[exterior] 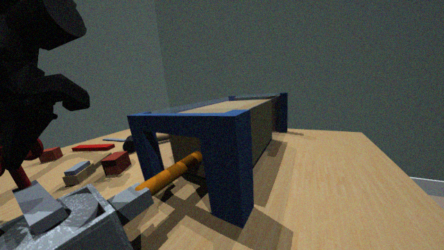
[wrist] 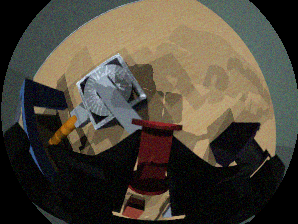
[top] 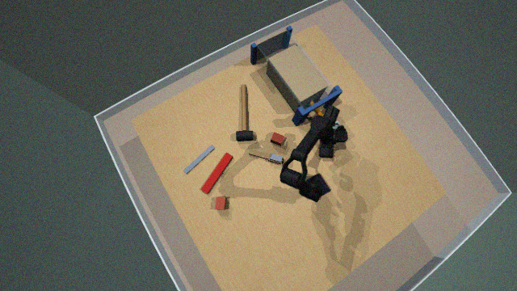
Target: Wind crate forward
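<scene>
My gripper tip is now 2 cm short of the grey winch, 9 cm to the left of it and 10 cm above it. Also, from my gripper tip: red grip (1 cm ahead, 1 cm to the left); then brush-like tool (10 cm ahead, 28 cm to the left, 11 cm below); then blue frame (19 cm ahead, 7 cm to the right, 3 cm below).
</scene>
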